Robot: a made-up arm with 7 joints. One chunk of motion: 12 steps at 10 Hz.
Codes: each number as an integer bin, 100 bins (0 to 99) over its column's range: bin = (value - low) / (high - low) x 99, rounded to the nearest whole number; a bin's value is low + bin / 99 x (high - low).
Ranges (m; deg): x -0.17..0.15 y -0.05..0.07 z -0.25..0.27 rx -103..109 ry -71..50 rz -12..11
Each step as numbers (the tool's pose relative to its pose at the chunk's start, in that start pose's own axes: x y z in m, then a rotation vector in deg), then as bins.
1 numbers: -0.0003 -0.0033 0.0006 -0.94 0.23 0.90
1 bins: 53 39 48 48 58 56
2 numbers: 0.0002 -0.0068 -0.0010 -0.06 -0.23 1.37
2 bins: 53 36 47 48 58 58
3 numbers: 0.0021 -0.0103 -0.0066 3.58 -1.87 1.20
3 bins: 53 33 46 50 57 57
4 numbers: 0.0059 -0.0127 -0.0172 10.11 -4.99 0.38
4 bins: 54 31 44 53 54 53
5 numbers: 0.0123 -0.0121 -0.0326 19.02 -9.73 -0.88
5 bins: 56 31 41 57 50 48
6 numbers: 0.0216 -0.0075 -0.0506 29.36 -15.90 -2.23
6 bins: 59 35 38 62 45 42
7 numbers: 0.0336 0.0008 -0.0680 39.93 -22.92 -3.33
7 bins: 63 42 35 67 39 37
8 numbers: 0.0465 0.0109 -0.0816 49.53 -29.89 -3.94
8 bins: 67 50 32 71 34 35
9 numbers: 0.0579 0.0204 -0.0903 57.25 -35.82 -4.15
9 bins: 71 58 30 75 29 34
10 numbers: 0.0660 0.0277 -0.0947 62.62 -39.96 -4.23
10 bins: 73 64 30 77 25 33
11 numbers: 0.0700 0.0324 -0.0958 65.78 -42.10 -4.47
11 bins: 74 68 29 79 24 32
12 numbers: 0.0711 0.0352 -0.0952 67.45 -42.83 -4.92
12 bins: 75 70 29 80 23 30
